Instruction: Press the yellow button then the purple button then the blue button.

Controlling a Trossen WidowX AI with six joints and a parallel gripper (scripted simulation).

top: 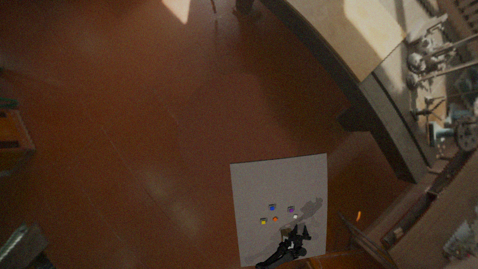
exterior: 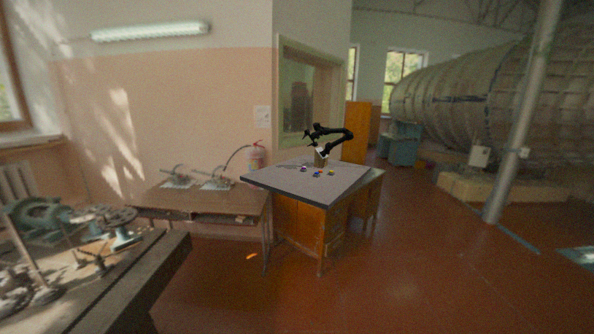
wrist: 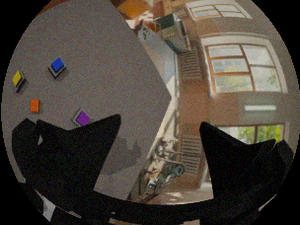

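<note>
Now: gripper tip 26 cm to the right of the yellow button, 26 cm above it and 9 cm past it. Round my gripper tip: blue button: 26 cm below, 17 cm to the left, 4 cm ahead; white block: 28 cm below, 8 cm behind, 5 cm to the right; purple button: 26 cm below.
</note>
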